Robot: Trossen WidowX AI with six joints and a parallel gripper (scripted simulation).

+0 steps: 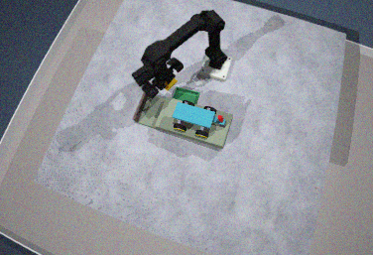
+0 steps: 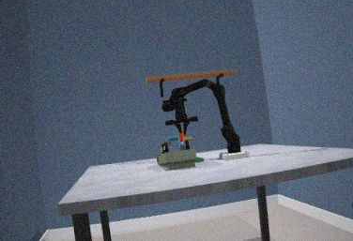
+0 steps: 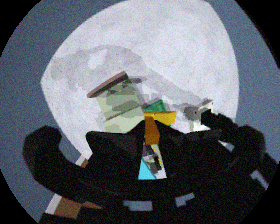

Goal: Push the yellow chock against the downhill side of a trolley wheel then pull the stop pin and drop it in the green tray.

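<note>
Right now the yellow chock is 20 mm behind my gripper tip, 10 mm to the left of it and 10 mm below it. Round my gripper tip: red-headed stop pin 270 mm to the left, 60 mm ahead, 20 mm below; brown ramp lip 120 mm below, 110 mm to the right, 90 mm ahead; trolley 160 mm to the left, 80 mm ahead, 40 mm below.
</note>
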